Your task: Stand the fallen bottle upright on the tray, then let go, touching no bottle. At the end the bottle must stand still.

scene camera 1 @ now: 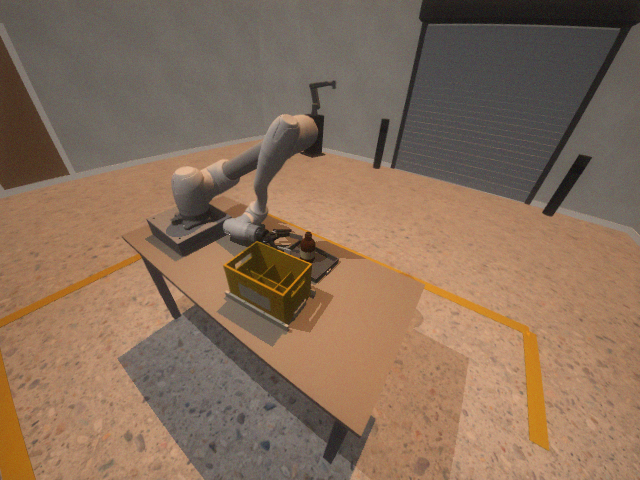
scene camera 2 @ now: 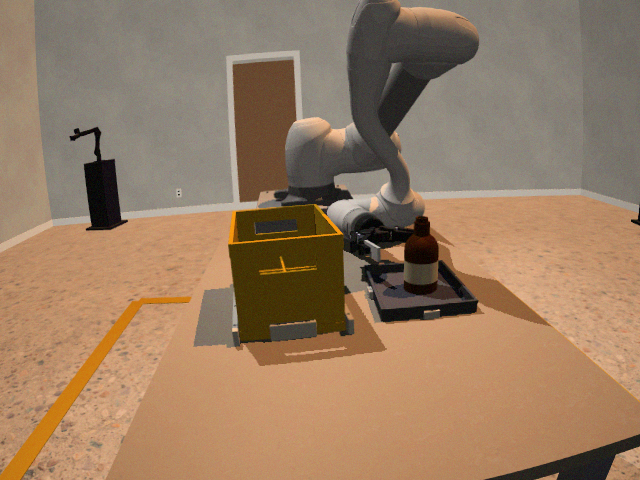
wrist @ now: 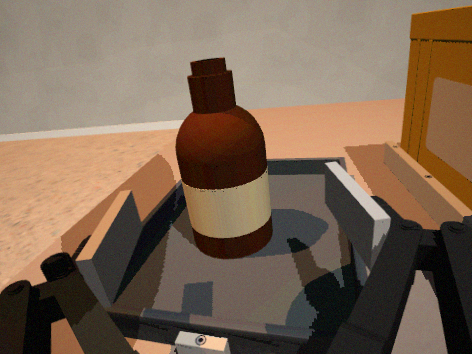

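Seen in the pictures: gripper, fingertip midpoint: (scene camera 1: 296, 244) (wrist: 230, 196); arm's base at its link origin: (scene camera 1: 196, 217) (scene camera 2: 312, 198).
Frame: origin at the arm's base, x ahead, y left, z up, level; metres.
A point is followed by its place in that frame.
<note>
A brown bottle (scene camera 1: 307, 246) @(x 0.602, y 0.294, z 0.008 m) (scene camera 2: 420, 260) @(x 0.615, y 0.314, z -0.018 m) (wrist: 225, 175) @(x 0.546, y 0.301, z -0.016 m) with a cream label stands upright on the dark tray (scene camera 1: 326, 272) @(x 0.719, y 0.315, z -0.087 m) (scene camera 2: 429, 311) @(x 0.721, y 0.325, z -0.082 m) (wrist: 305, 167) @(x 0.717, y 0.280, z -0.082 m). It stands on its base, apart from the tray's walls. My gripper (wrist: 230, 196) @(x 0.529, y 0.290, z -0.023 m) is open and empty. Its two pads stand wide apart in the wrist view, with the bottle beyond them and touching neither. In the scene camera 2 view the gripper (scene camera 2: 395, 243) @(x 0.529, y 0.290, z -0.023 m) is behind the bottle, at the tray's far end, held low and level. In the scene camera 1 view it is partly hidden behind the crate.
A yellow crate (scene camera 1: 255, 289) @(x 0.703, y -0.040, z 0.035 m) (scene camera 2: 286, 289) @(x 0.794, y 0.080, z -0.008 m) (wrist: 447, 110) @(x 0.677, y 0.145, z -0.003 m) with dividers stands beside the tray, between low metal rails on the table (scene camera 1: 361, 330) @(x 1.019, y 0.201, z -0.097 m) (scene camera 2: 361, 403) @(x 0.984, y 0.214, z -0.097 m). Small metal brackets sit at the tray's walls. The arm's base is at the table's far end.
</note>
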